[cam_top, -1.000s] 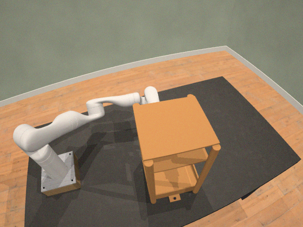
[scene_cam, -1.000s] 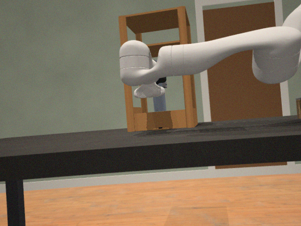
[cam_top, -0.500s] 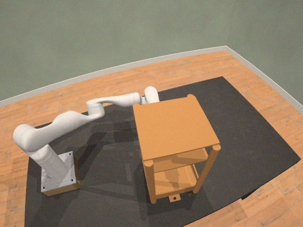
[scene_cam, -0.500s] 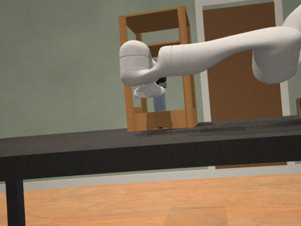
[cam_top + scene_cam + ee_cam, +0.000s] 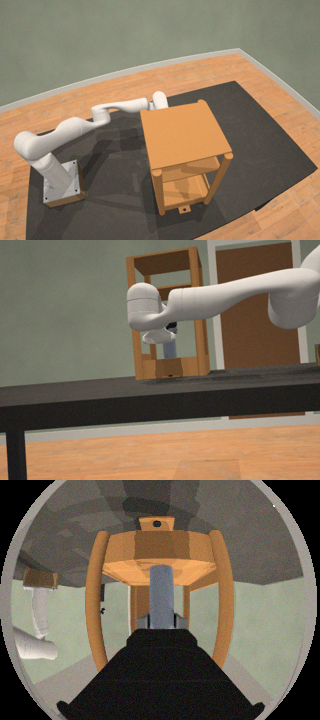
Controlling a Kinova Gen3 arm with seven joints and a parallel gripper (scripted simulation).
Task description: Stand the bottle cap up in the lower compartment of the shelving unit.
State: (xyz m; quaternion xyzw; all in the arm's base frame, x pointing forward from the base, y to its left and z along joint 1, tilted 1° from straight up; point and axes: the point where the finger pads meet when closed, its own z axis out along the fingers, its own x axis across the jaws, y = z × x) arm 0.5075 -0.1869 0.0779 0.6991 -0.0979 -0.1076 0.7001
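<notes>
My hand is 2 cm below the bottle. Also, from my hand: shelving unit (2 cm behind, 6 cm to the right, 4 cm above).
</notes>
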